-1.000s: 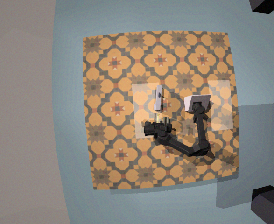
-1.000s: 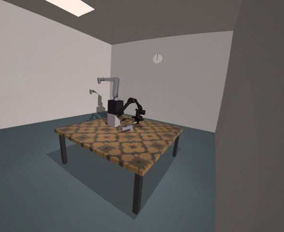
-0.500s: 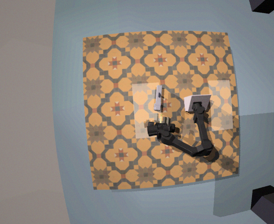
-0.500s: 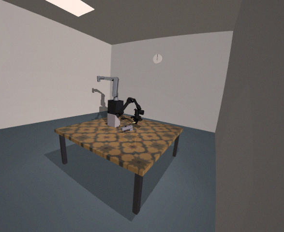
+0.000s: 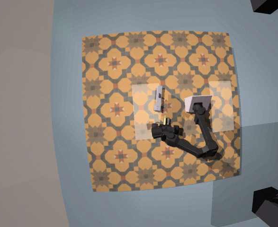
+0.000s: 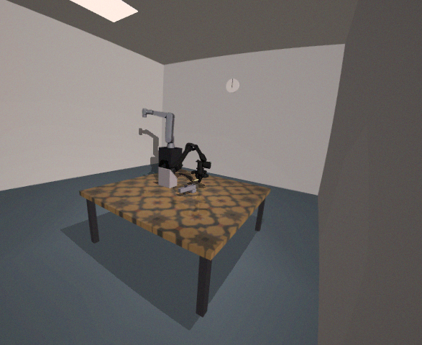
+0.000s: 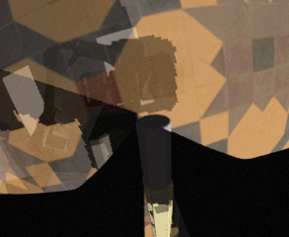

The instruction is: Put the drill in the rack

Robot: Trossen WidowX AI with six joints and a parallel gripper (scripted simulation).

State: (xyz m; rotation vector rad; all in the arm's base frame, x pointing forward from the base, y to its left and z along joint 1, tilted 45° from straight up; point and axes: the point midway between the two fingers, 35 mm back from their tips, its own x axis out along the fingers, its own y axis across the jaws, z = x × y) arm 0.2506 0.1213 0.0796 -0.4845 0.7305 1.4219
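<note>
My gripper tip is 40 mm to the left of the drill, 30 mm below it and 10 mm past it. Also, from my gripper tip: pale grey fixture: 210 mm to the right, 20 mm ahead, 10 mm below; dark rack: 40 mm to the right, 30 mm below, 30 mm behind; dark key: 240 mm to the right, 20 mm ahead.
</note>
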